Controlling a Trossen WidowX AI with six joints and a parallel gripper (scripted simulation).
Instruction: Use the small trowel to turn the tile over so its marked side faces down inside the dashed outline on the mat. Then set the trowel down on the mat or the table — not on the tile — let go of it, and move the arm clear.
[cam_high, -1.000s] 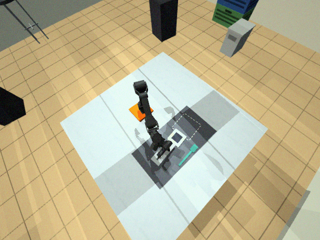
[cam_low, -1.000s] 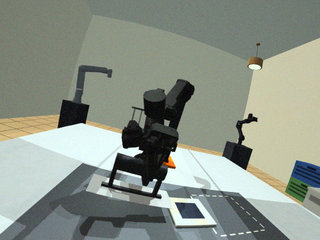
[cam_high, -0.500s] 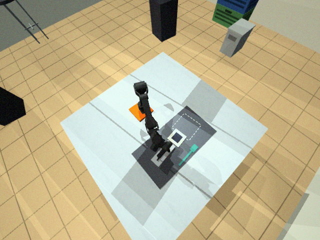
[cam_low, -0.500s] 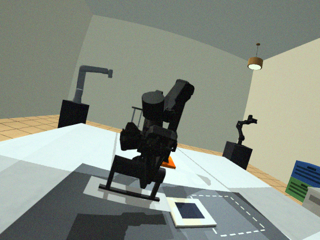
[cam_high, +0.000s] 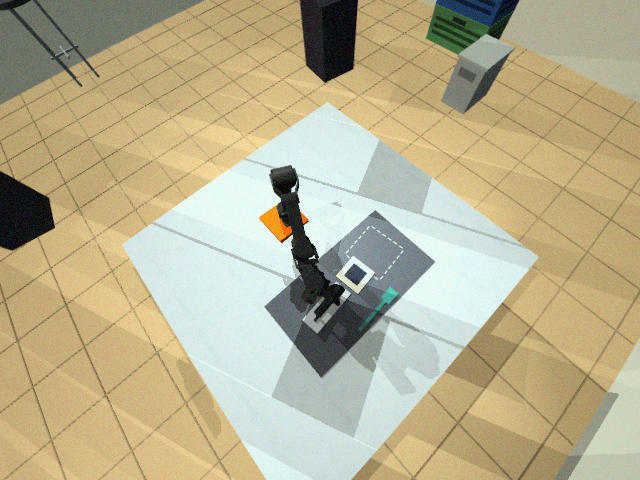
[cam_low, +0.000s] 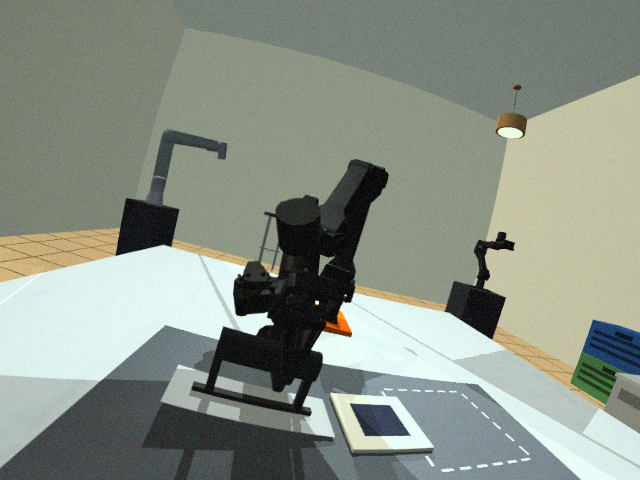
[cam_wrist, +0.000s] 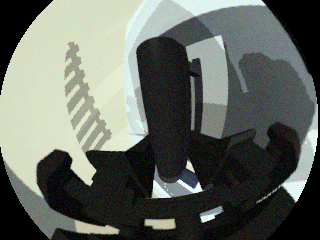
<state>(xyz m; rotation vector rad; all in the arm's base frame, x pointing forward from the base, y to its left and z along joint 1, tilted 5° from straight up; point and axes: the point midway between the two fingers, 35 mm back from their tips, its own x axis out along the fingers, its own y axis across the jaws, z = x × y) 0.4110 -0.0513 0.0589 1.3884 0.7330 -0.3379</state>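
The dark mat is 10 cm to the left of my gripper tip, 8 cm below it and 4 cm behind it. Round my gripper tip: tile: 14 cm to the left, 6 cm below, 6 cm behind; teal trowel: 15 cm to the left, 9 cm ahead, 6 cm below.
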